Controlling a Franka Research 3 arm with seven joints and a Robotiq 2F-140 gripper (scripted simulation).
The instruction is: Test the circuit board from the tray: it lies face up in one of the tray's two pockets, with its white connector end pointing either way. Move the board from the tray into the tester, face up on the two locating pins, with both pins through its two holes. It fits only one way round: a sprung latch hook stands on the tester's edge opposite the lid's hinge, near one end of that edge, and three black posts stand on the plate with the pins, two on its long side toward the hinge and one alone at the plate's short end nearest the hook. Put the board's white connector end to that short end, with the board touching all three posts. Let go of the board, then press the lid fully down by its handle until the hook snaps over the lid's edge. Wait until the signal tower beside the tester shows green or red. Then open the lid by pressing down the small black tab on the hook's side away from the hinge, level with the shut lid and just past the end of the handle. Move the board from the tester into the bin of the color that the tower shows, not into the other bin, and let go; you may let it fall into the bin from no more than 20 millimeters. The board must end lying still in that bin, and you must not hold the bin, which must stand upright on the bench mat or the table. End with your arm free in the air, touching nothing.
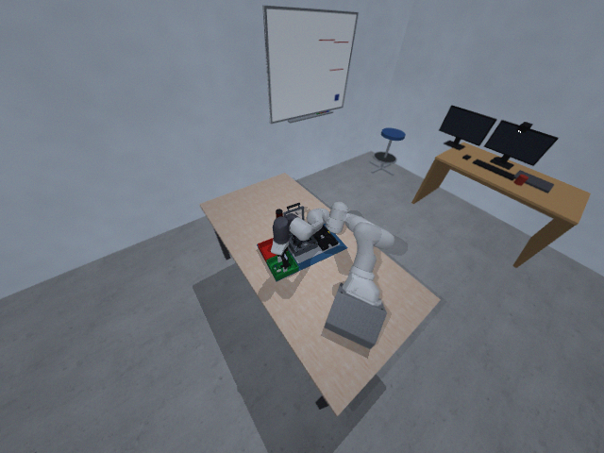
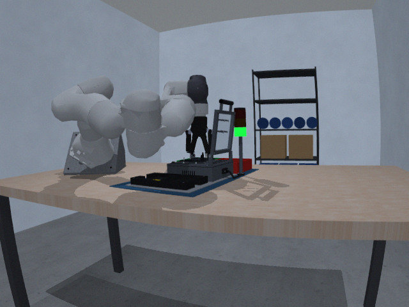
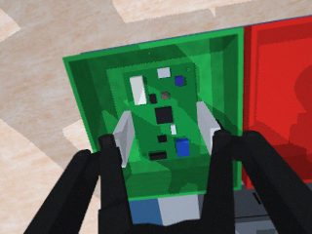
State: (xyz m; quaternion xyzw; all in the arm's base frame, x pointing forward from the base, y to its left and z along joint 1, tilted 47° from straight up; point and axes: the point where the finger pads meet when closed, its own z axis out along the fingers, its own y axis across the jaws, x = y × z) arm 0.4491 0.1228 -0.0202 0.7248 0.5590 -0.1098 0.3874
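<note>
The green bin lies 2 cm below my hand. The rest, counted from my hand: red bin 14 cm ahead, 5 cm to the right, 2 cm below; then green circuit board 2 cm below; then black latch hook 1 cm behind, 15 cm to the right, 5 cm above.
</note>
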